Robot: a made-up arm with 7 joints.
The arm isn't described. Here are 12 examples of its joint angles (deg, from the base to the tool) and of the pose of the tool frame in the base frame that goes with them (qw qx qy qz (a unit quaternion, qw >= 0); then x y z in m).
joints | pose
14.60 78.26 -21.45 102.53 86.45 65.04 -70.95 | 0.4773 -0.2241 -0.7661 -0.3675 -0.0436 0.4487 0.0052
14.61 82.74 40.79 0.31 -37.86 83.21 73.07 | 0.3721 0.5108 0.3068 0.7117 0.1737 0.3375 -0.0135
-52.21 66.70 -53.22 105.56 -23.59 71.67 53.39 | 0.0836 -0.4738 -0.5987 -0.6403 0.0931 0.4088 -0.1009
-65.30 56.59 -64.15 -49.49 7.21 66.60 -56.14 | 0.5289 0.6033 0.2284 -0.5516 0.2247 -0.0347 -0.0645
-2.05 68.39 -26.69 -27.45 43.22 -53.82 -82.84 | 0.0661 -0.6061 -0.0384 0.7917 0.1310 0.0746 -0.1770
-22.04 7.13 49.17 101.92 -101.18 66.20 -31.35 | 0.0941 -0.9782 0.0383 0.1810 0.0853 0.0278 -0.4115
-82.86 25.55 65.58 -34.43 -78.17 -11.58 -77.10 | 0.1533 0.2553 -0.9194 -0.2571 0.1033 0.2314 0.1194
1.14 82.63 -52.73 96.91 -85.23 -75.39 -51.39 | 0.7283 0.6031 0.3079 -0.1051 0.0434 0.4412 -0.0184
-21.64 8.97 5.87 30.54 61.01 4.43 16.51 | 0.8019 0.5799 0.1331 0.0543 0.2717 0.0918 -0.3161
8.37 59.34 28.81 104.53 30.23 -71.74 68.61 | 0.6336 0.5927 0.0961 0.4879 -0.0739 0.3842 -0.2142
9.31 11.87 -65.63 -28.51 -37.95 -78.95 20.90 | 0.7036 -0.6748 -0.2206 0.0308 0.0557 -0.0745 -0.1534
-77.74 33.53 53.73 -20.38 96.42 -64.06 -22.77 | 0.3039 0.8676 -0.2142 0.3301 0.2005 0.1741 0.1589
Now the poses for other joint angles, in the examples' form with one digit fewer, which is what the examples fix.
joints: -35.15 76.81 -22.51 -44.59 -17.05 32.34 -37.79
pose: 0.686 0.516 0.100 -0.504 0.238 0.058 -0.033
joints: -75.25 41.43 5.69 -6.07 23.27 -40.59 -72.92
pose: 0.385 0.806 -0.349 -0.282 0.259 0.055 0.164
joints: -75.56 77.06 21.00 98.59 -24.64 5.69 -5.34
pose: 0.864 -0.158 0.037 0.476 0.223 0.430 -0.020
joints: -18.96 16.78 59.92 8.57 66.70 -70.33 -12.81
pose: 0.699 0.698 -0.144 -0.054 0.193 0.244 -0.166
